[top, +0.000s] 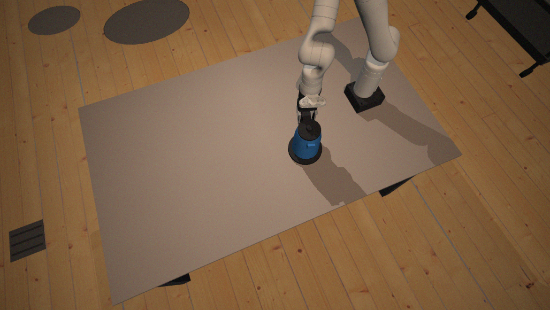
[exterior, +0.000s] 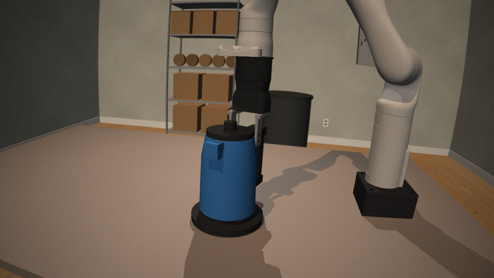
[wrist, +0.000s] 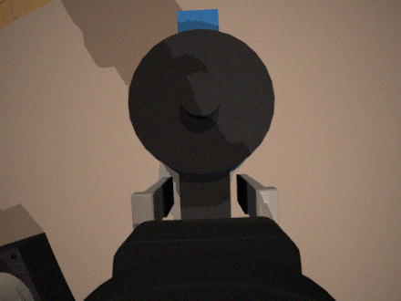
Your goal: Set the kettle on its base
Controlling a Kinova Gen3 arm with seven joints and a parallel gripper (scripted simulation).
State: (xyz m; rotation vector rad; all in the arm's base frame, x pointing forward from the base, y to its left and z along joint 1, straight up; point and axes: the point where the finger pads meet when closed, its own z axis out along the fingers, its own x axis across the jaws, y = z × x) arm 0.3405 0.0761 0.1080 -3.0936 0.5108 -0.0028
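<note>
My gripper is now 6 cm above the blue kettle, 3 cm to the right of it and 1 cm short of it. Round my hand: round black base: 16 cm below, 6 cm to the left, 2 cm ahead.
</note>
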